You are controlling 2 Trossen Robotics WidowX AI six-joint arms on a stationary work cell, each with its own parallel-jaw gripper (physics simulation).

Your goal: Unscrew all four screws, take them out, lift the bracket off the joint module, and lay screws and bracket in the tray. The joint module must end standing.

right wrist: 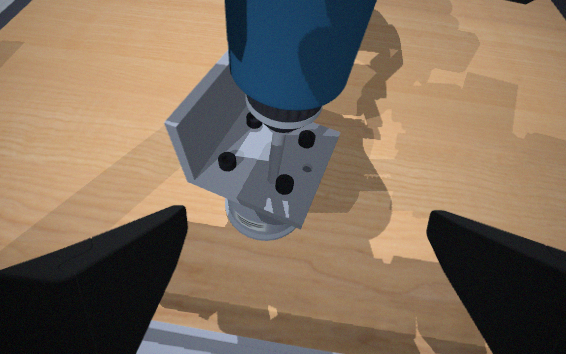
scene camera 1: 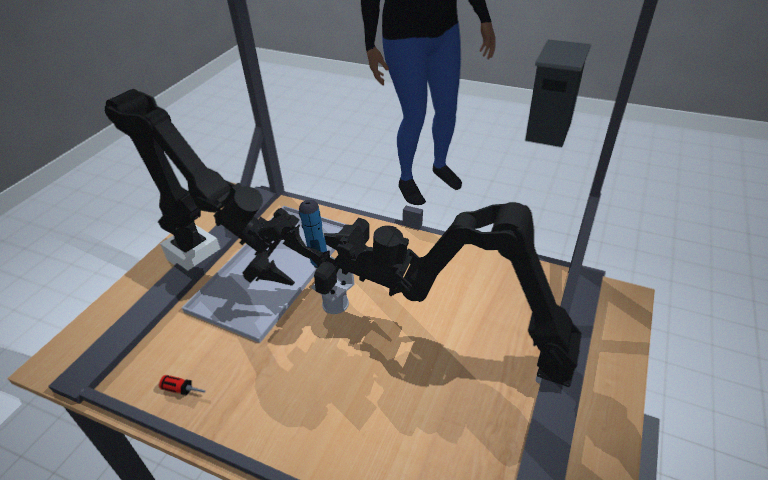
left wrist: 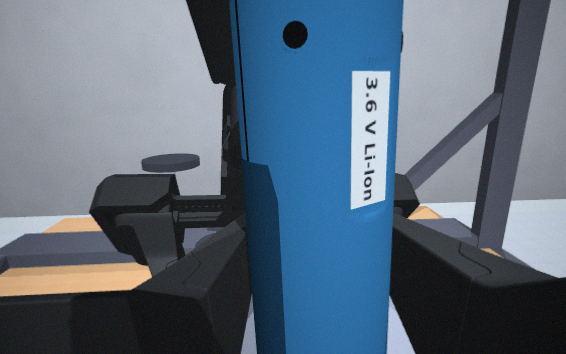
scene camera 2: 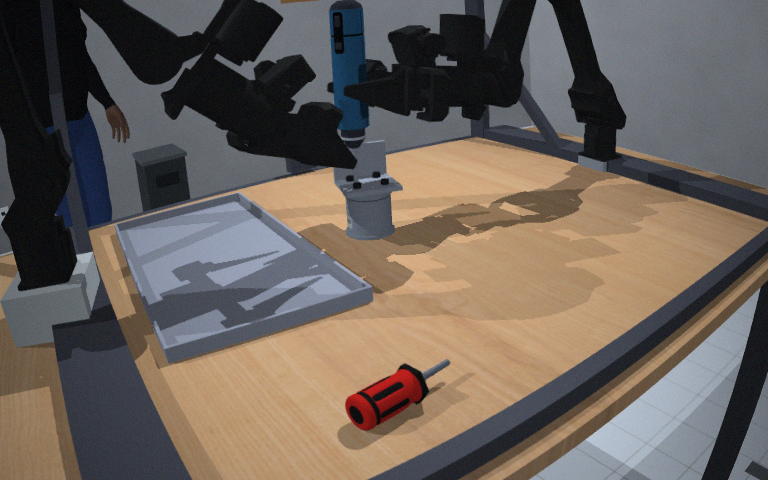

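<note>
The grey bracket point(scene camera 2: 370, 155) point(right wrist: 202, 120) sits on the upright joint module point(scene camera 1: 335, 303) point(scene camera 2: 369, 216). Four black screws stand in its plate: one screw point(right wrist: 254, 120), a second screw point(right wrist: 306, 139), a third screw point(right wrist: 227, 161) and a fourth screw point(right wrist: 284, 184). My left gripper point(left wrist: 311, 222) is shut on the blue electric screwdriver point(scene camera 1: 311, 223) point(scene camera 2: 348, 62) point(left wrist: 320, 125) point(right wrist: 295, 55), upright above the bracket. Its bit points down among the screws; contact is unclear. My right gripper point(right wrist: 308, 219) is open and empty, close beside the bracket. The grey tray point(scene camera 1: 226, 326) point(scene camera 2: 266, 330) holds no screws or bracket.
A red screwdriver point(scene camera 1: 174, 384) point(scene camera 2: 387, 397) lies on the wooden table point(scene camera 1: 453, 418) point(scene camera 2: 271, 396), near its front edge. The tray is left of the module in both scene views. The two grippers are close together around the blue driver. A person point(scene camera 1: 421, 84) stands behind the table.
</note>
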